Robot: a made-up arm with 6 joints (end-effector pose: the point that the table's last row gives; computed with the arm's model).
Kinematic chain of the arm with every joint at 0, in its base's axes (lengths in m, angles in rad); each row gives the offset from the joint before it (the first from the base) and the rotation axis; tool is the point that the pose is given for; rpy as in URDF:
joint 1: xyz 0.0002 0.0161 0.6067 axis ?
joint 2: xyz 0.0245 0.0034 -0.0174 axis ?
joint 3: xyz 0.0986 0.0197 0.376 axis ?
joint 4: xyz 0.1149 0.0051 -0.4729 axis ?
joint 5: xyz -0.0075 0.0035 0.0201 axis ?
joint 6: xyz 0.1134 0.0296 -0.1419 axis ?
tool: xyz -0.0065 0.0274 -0.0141 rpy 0 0 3.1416
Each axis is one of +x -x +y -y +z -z.
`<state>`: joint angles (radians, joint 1 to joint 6).
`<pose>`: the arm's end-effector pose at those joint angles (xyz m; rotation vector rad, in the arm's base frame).
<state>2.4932 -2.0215 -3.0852 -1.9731 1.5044 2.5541</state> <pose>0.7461 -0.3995 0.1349 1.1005 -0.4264 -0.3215</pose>
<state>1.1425 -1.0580 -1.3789 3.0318 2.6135 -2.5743</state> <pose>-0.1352 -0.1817 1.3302 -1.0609 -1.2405 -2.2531</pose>
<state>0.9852 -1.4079 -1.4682 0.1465 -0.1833 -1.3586</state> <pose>-0.2535 -0.2848 1.3761 3.0568 -0.3538 -0.0952</pose>
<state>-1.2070 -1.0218 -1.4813 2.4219 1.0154 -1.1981</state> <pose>0.0406 0.0869 1.4832 2.6748 0.3076 -0.7368</pose>
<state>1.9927 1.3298 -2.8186 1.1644 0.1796 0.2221</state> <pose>-0.4156 0.9848 0.7325 -0.3676 1.7087 -1.8922</pose>
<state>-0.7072 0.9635 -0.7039 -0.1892 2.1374 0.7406</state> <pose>0.1600 -0.0601 0.2881 2.5910 0.2566 0.8626</pose>
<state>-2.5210 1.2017 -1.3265 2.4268 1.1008 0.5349</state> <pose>-0.5533 -0.4322 0.0337 -0.9410 -1.1227 -1.9569</pose>
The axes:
joint 1: +z
joint 2: +y
joint 3: +y
joint 4: -z
joint 5: +y
joint 6: -z

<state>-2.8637 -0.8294 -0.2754 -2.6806 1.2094 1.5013</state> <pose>-0.4668 -0.0598 0.7980 1.4359 1.7235 0.4765</pose>
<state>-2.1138 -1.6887 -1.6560 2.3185 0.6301 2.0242</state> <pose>0.3181 0.5441 1.2660 -1.1646 -2.2300 0.7761</pose>
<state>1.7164 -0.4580 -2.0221 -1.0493 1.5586 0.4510</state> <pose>0.0359 0.3386 1.4119 1.5499 0.3448 -2.0174</pose>
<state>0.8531 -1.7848 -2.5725 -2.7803 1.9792 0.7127</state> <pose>-0.5430 -0.7538 0.5174 -0.2010 -0.2746 0.2737</pose>
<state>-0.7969 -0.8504 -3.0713 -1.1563 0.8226 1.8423</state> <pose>-0.4852 0.5382 1.3295 -2.6826 -0.2595 -1.1014</pose>
